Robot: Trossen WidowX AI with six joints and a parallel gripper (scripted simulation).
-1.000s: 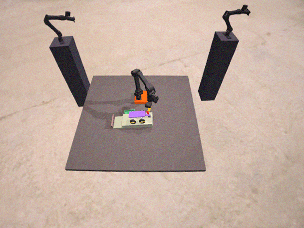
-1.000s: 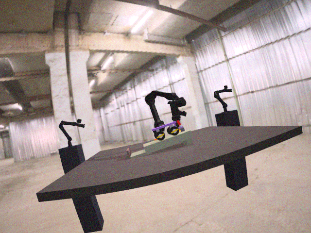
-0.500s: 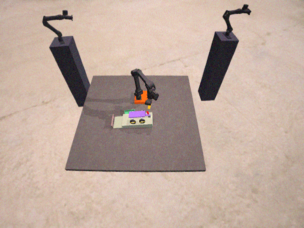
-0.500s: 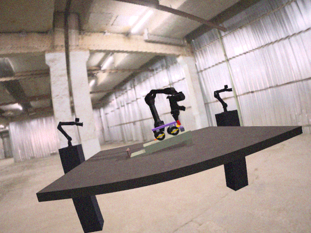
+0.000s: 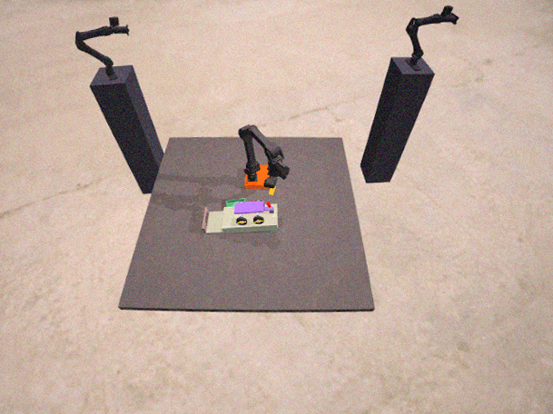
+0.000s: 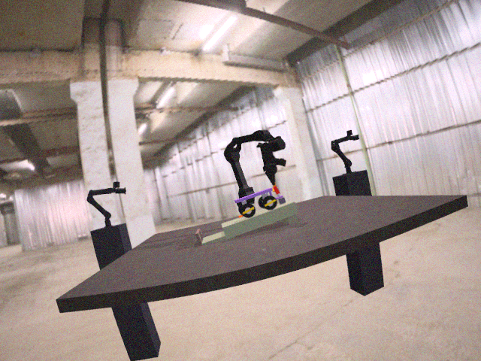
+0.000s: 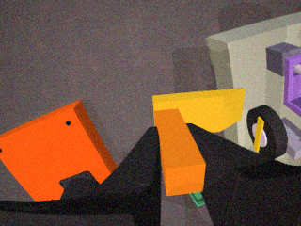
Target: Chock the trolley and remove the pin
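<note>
The yellow chock is 20 mm ahead of my gripper tip, 10 mm to the right of it and 10 mm below it. From my gripper tip the other things lie so: purple trolley: 140 mm ahead, 140 mm to the right, 60 mm below; then brown bar: 120 mm ahead, 410 mm to the right, 140 mm below; then red-headed stop pin: 130 mm ahead, 30 mm to the right, 40 mm below.
</note>
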